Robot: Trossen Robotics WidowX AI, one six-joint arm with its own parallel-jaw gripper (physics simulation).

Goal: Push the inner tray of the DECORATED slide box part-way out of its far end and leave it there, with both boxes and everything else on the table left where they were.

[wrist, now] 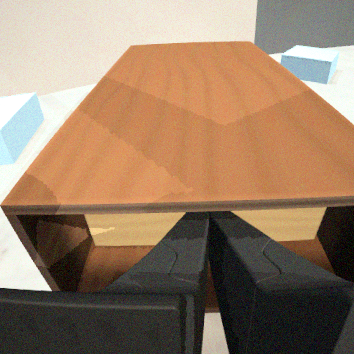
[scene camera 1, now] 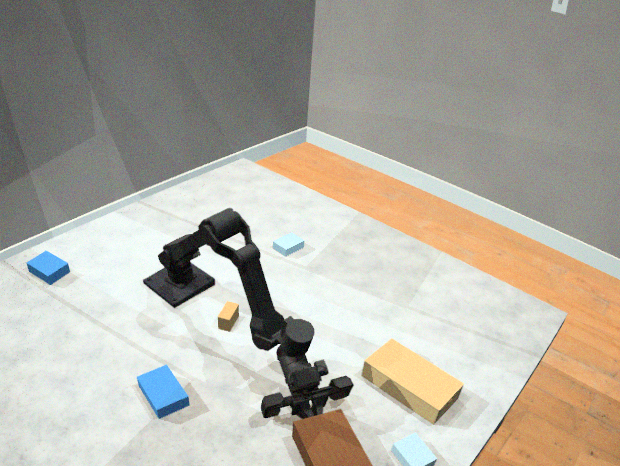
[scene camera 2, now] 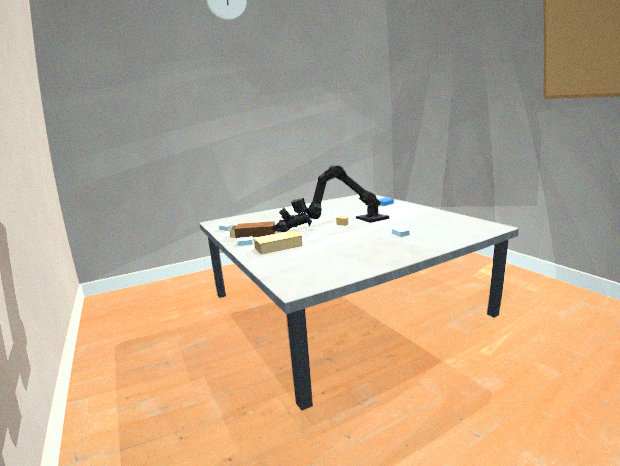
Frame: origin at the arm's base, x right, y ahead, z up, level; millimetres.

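Seen in the pictures: gripper, fingertip midpoint: [wrist: 205, 214] [scene camera 1: 321, 434] [scene camera 2: 269, 229]; arm's base, origin of the base link: [scene camera 1: 180, 278] [scene camera 2: 373, 215].
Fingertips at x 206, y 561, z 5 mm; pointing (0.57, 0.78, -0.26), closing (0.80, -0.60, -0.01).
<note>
Offsets run from my fingertips to a thing's top centre. Level surfaces: height alone.
The brown wood-grained slide box {dy +70, dx +52, dz +30 mm} [scene camera 1: 330, 440] [scene camera 2: 255, 229] [wrist: 215, 125] lies flat, its near end open towards the arm; it is cut off at the bottom of scene camera 1. Its pale inner tray {dy +81, dx +60, dz +24 mm} [wrist: 135, 228] [scene camera 2: 232, 231] shows a near wall set back inside the sleeve in the wrist view, and a small pale edge past the far end in scene camera 2. My gripper [wrist: 205, 214] [scene camera 1: 314, 411] is shut and empty, fingertips together inside the near opening, below the top panel's edge. Contact between the tips and the tray wall cannot be made out.
A plain tan box {dy +91, dx -231, dz +30 mm} [scene camera 1: 413, 378] [scene camera 2: 278, 243] lies beside the brown one. Light-blue blocks {dy +175, dx -62, dz +4 mm} [scene camera 1: 414, 450] {dy -426, dx -517, dz +4 mm} [scene camera 1: 288, 244] {dy +122, dx +273, dz +4 mm} [wrist: 310, 64] [wrist: 20, 125], blue blocks {dy -327, dx +103, dz +10 mm} [scene camera 1: 162, 389] {dy -892, dx +0, dz +11 mm} [scene camera 1: 47, 266] and a small tan block {dy -362, dx -164, dz +19 mm} [scene camera 1: 228, 315] [scene camera 2: 341, 220] are on the table {dz -21 mm} [scene camera 2: 350, 265].
</note>
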